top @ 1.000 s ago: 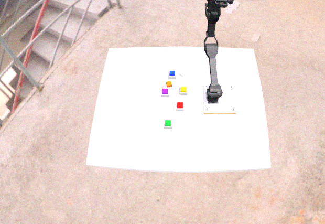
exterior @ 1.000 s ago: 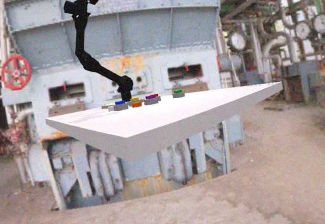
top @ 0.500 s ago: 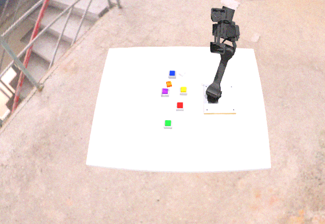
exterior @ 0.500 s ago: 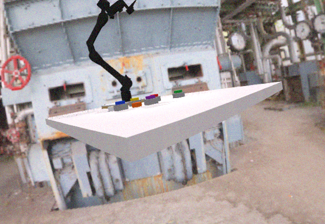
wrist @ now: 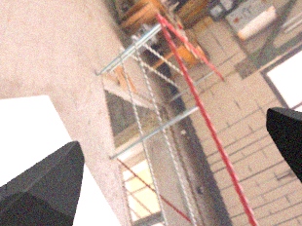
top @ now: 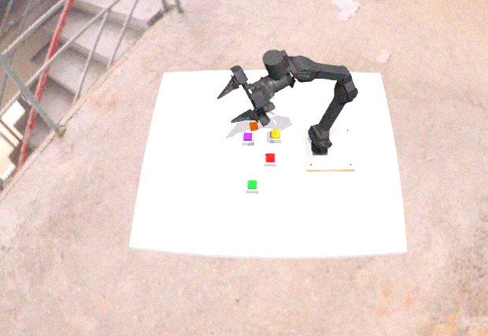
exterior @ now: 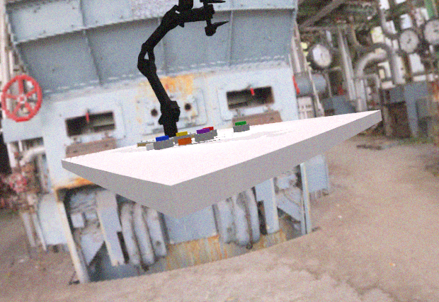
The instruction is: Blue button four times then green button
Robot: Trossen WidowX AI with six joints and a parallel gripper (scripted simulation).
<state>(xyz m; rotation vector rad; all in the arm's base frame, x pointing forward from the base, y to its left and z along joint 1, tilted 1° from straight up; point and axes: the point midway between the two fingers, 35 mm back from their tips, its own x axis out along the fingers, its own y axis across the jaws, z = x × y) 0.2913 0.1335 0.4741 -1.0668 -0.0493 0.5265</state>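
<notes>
The blue button lies 7 cm behind my gripper tip, 33 cm to the right of it and 46 cm below it. From my gripper tip the other things lie so: purple button (3 cm behind, 20 cm to the right, 46 cm below); then green button (5 cm behind, 2 cm to the left, 46 cm below); then red button (12 cm behind, 10 cm to the right, 46 cm below).
</notes>
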